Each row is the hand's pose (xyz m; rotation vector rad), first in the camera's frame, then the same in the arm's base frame.
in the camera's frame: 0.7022 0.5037 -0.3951 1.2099 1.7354 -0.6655
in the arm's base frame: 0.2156 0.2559 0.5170 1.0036 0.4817 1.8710
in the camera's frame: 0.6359 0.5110 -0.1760 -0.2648 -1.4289 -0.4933
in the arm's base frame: 0.1789 0.1305 0.3288 -2.0353 1.9228 0.9337
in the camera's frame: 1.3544 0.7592 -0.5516 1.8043 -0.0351 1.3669
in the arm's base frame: -0.1206 0.0553 1.1185 -0.2156 1.0314 -2.0498
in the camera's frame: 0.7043 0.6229 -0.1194 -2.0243 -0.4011 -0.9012
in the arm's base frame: 0.0476 0.0764 0.3444 0.6148 -0.9166 -1.5859
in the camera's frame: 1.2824 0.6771 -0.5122 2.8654 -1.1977 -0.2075
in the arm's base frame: -0.0358 0.0464 1.0398 -1.0329 -0.3212 -0.9497
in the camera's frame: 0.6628 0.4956 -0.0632 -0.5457 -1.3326 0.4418
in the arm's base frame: 0.1673 0.0247 0.2803 -0.9778 2.6652 0.7009
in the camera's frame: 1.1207 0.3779 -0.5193 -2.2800 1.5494 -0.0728
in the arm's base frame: 0.2838 0.0688 0.9253 -0.6274 -0.3266 -0.4983
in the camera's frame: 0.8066 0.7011 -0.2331 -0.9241 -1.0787 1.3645
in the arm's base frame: -0.0248 0.1228 0.4930 0.3670 2.8949 0.5400
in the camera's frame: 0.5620 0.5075 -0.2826 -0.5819 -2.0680 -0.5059
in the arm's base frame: 0.2162 0.2545 0.3372 -1.4591 1.5153 1.5355
